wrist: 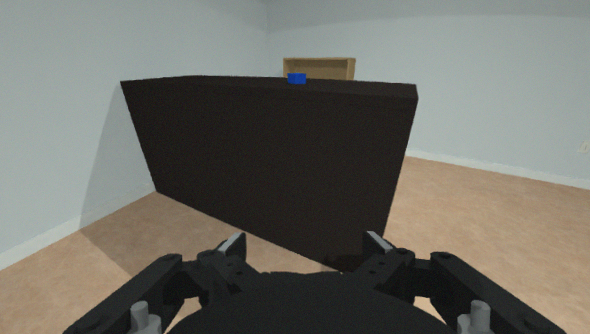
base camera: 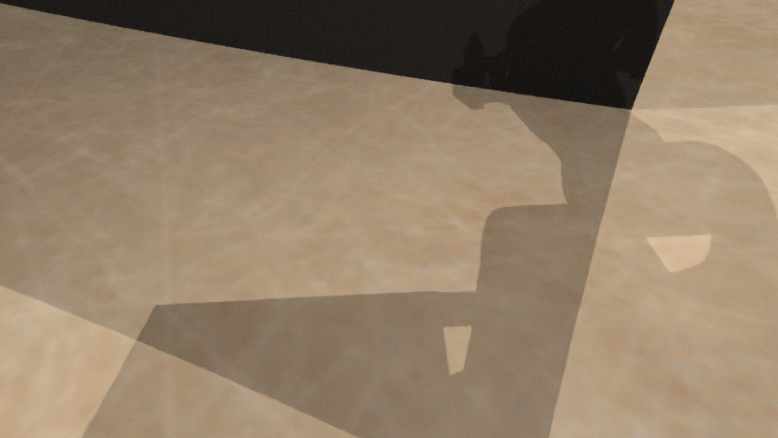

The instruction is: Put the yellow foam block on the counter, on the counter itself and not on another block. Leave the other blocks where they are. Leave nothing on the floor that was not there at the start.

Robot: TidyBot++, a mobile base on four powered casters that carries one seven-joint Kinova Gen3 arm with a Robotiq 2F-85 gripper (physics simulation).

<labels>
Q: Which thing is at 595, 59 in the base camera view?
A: A dark counter.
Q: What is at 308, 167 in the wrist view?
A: A dark counter.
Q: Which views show the gripper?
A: The wrist view only.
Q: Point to a tan shelf unit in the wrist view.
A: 334, 68
</labels>
